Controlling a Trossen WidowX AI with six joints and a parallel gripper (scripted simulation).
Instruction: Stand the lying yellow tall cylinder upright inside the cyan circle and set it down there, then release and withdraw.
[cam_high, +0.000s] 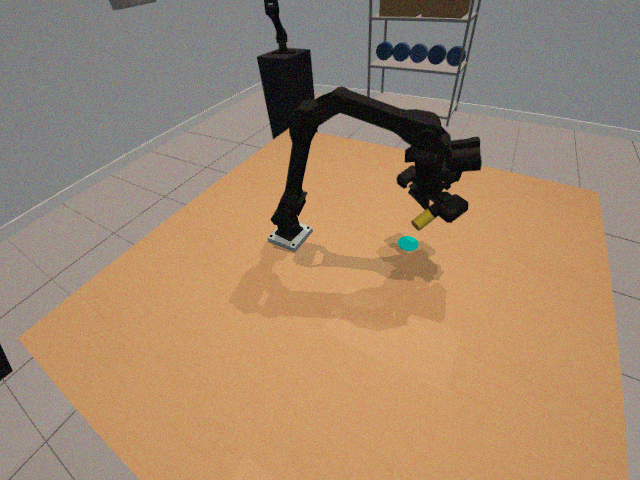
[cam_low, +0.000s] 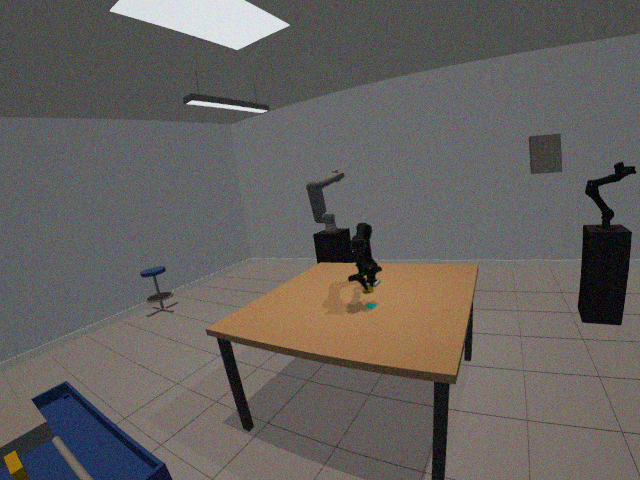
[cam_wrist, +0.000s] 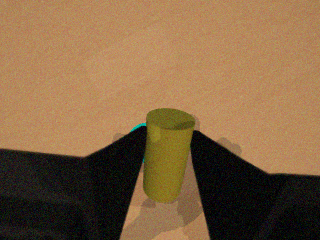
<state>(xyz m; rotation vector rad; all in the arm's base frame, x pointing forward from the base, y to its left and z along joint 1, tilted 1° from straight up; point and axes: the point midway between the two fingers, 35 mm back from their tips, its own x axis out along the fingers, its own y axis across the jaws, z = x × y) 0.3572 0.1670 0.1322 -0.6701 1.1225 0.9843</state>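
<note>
The cyan circle is 4 cm behind my gripper tip, 2 cm to the right of it and 12 cm below it. Also, from my gripper tip: yellow tall cylinder: 1 cm behind, 2 cm to the right, 1 cm below.
</note>
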